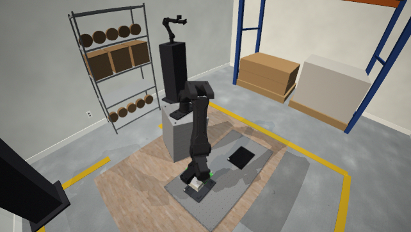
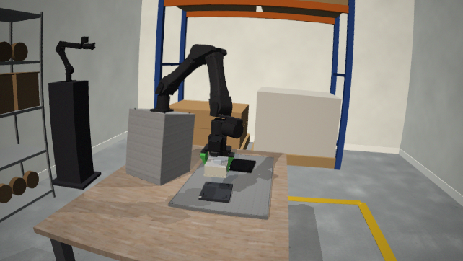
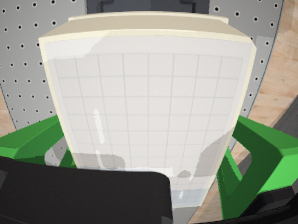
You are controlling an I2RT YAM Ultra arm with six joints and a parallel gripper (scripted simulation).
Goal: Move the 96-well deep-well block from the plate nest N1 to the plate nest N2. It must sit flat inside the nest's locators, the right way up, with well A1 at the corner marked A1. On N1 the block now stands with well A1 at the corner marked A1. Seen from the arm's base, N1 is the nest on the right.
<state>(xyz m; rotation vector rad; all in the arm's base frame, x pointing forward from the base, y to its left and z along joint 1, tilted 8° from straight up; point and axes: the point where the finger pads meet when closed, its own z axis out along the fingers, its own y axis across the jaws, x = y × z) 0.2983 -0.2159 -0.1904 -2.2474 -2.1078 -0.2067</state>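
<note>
My gripper is now 10 mm below the white deep-well block. Also, from my hand: plate nest N1: 100 mm below; then black nest N2: 110 mm ahead, 340 mm to the left, 100 mm below.
</note>
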